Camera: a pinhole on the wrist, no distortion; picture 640 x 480 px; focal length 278.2 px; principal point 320.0 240.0 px. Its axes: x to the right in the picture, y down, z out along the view. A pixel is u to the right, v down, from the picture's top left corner.
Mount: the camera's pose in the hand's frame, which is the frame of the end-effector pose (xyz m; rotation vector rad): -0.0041 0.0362 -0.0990 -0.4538 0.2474 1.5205
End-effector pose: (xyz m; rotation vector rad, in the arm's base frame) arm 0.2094 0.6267 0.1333 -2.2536 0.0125 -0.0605
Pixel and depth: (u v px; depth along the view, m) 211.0 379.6 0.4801
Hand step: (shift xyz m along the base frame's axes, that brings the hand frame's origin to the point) -0.2914 0.2573 -0.3072
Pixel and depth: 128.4 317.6 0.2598
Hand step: -0.1068 0.1672 -0.1208
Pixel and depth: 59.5 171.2 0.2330
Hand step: 0.0234 0.1999 -0.0866
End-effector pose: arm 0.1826 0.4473 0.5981 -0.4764 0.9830 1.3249
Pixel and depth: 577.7 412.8 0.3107
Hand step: -0.3828 -0.0069 0.2932
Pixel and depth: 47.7 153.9 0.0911
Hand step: 0.0115 0.0230 0.0053
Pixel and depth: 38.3 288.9 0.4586
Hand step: 0.3442 0.2534 0.3573
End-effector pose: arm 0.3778 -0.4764 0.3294 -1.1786 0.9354 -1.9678
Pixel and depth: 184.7 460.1 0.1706
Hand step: 0.1328 0.0966 -0.0759
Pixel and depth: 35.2 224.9 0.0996
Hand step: 0.0354 0.0111 0.0151
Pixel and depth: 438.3 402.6 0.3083
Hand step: 0.2176 -0.0017 -0.2995
